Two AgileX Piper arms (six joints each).
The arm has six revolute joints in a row. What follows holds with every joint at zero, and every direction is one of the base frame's. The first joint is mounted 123 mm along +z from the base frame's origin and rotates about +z. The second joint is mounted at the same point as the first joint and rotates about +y. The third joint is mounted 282.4 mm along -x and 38.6 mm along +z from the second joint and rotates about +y. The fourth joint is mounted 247.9 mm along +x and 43.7 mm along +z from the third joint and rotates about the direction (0.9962, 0, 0.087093). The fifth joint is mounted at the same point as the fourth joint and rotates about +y. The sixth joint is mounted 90.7 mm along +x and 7.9 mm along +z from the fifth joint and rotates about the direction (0.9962, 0, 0.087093). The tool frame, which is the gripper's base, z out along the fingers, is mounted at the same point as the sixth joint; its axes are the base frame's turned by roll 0, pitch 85.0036 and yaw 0 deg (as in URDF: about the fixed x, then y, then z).
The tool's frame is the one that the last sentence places.
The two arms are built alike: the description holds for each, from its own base.
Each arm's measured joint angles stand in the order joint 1, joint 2, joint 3, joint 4, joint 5, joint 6.
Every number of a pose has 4 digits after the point. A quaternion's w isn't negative.
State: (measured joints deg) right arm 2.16 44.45 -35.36 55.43 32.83 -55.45; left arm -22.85 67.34 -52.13 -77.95 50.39 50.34
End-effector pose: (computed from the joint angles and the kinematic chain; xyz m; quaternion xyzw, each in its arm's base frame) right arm 0.1498 0.0463 0.3189 -0.1740 0.8082 0.1803 0.5330; left arm 0.1872 -0.1533 0.3509 0.2356 0.7617 -0.5073 0.3271
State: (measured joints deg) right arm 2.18 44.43 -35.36 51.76 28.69 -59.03; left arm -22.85 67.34 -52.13 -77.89 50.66 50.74
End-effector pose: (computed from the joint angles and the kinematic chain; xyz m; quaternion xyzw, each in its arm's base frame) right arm 0.1534 0.0402 0.3197 -0.1992 0.7998 0.1179 0.5538; left arm 0.1867 -0.1534 0.3508 0.2399 0.7606 -0.5068 0.3273
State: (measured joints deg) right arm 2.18 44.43 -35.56 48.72 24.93 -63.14; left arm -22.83 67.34 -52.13 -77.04 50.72 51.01
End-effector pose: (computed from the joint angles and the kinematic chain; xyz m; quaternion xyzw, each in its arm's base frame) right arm 0.1565 0.0348 0.3224 -0.2266 0.7861 0.0578 0.5721; left arm 0.1866 -0.1531 0.3498 0.2465 0.7621 -0.5008 0.3281
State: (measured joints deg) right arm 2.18 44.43 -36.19 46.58 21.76 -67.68; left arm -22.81 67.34 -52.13 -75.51 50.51 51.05
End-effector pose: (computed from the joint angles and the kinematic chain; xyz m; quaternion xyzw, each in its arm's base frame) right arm 0.1590 0.0306 0.3280 -0.2542 0.7674 0.0029 0.5887; left arm 0.1869 -0.1524 0.3480 0.2539 0.7661 -0.4901 0.3293
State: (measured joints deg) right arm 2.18 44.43 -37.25 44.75 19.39 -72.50; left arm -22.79 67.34 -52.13 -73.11 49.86 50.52
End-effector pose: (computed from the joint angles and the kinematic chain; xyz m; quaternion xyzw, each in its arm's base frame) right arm 0.1608 0.0274 0.3359 -0.2842 0.7450 -0.0489 0.6015; left arm 0.1878 -0.1511 0.3453 0.2600 0.7738 -0.4736 0.3305
